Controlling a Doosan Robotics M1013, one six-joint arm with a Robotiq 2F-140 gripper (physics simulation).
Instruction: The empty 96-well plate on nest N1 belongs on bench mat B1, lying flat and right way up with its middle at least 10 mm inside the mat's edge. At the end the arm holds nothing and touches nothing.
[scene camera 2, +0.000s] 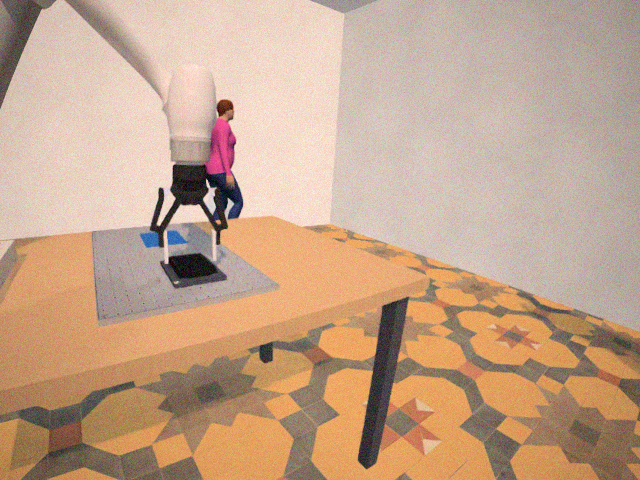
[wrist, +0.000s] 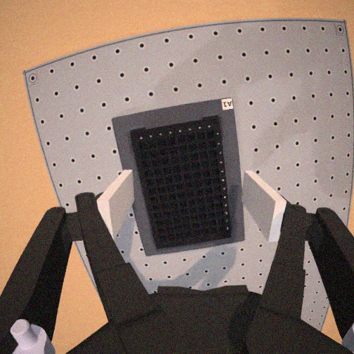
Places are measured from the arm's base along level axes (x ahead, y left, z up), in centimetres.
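Pixels of known places: gripper, fingertip midpoint: (scene camera 2: 190, 260).
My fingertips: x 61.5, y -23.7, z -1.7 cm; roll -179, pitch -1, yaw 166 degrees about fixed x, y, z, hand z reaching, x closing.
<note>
For each thing: its middle in the pictures, then the offset to it from my fingertips. Level surfaces: height alone.
- black 96-well plate, body centre: (scene camera 2: 191, 265) dx +0.4, dy +0.7, dz -1.5 cm
- dark grey nest N1, body centre: (scene camera 2: 191, 269) dx +0.4, dy +0.7, dz -2.7 cm
- blue bench mat B1, its level: dz -3.2 cm
- grey perforated board, its level: dz -3.4 cm
- wooden table, its level: dz -4.7 cm
The black 96-well plate (scene camera 2: 193, 266) (wrist: 182, 185) lies flat in the dark grey nest N1 (scene camera 2: 201, 281) (wrist: 170, 114), which has an A1 label at one corner. My gripper (scene camera 2: 190, 258) (wrist: 188, 185) is open and empty, pointing down over the nest. Its two pale fingers stand on opposite sides of the plate, with a gap on each side in the wrist view; their exact height over the nest is hard to tell. The blue bench mat B1 (scene camera 2: 174, 237) lies flat behind the nest in the scene view, partly hidden by a finger. It does not show in the wrist view.
The grey perforated board (scene camera 2: 124, 289) (wrist: 300, 125) carries the nest and mat. It lies on the wooden table (scene camera 2: 320, 263) (wrist: 30, 30), whose right edge is beyond the board in the scene view. A person in a pink top (scene camera 2: 223, 147) stands behind the table, beyond the arm.
</note>
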